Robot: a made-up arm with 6 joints.
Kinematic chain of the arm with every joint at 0, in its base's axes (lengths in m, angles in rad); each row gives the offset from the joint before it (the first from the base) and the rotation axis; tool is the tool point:
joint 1: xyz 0 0 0.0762 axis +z
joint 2: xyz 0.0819 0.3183 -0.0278 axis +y
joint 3: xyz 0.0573 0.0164 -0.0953 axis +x
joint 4: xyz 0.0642 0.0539 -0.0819 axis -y
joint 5: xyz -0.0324 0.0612 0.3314 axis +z
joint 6: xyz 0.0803 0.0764 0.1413 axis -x
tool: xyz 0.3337 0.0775 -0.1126
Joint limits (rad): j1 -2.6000..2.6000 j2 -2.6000..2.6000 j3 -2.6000..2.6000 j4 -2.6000..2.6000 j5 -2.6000..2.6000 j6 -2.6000..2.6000
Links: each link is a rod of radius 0.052 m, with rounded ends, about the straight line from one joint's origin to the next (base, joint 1, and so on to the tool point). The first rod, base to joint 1, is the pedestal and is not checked.
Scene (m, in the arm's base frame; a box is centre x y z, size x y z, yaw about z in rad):
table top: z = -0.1
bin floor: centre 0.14 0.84 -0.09 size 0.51 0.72 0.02 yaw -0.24
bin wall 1: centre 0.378 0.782 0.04 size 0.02 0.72 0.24 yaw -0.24
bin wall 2: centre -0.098 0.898 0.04 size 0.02 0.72 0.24 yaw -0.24
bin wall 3: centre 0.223 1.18 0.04 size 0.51 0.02 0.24 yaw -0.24
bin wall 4: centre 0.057 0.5 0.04 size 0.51 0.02 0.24 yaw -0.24
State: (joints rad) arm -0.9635 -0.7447 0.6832 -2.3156 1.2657 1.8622
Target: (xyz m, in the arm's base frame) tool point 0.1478 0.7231 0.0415
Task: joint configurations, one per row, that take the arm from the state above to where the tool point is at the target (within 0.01 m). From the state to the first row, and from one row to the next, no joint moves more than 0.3 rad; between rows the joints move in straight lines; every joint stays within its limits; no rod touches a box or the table.
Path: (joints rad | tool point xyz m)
1: -0.9121 -0.9346 0.9222 -2.3662 1.2426 1.7738 | 0.9661 0.4148 0.2992
2: -0.8608 -1.1245 1.1612 -2.4168 1.2196 1.6854 | 0.7798 0.5919 0.3683
3: -0.8094 -1.3144 1.4003 -2.4674 1.1965 1.5970 | 0.5504 0.7264 0.3660
4: -0.7581 -1.5043 1.6393 -2.5181 1.1734 1.5087 | 0.3070 0.7959 0.2971
5: -0.8535 -1.6774 1.8698 -2.5590 1.1189 1.4903 | 0.2177 0.7751 0.1815
6: -0.9490 -1.8504 2.1003 -2.6000 1.0644 1.4719 | 0.1479 0.7231 0.0415

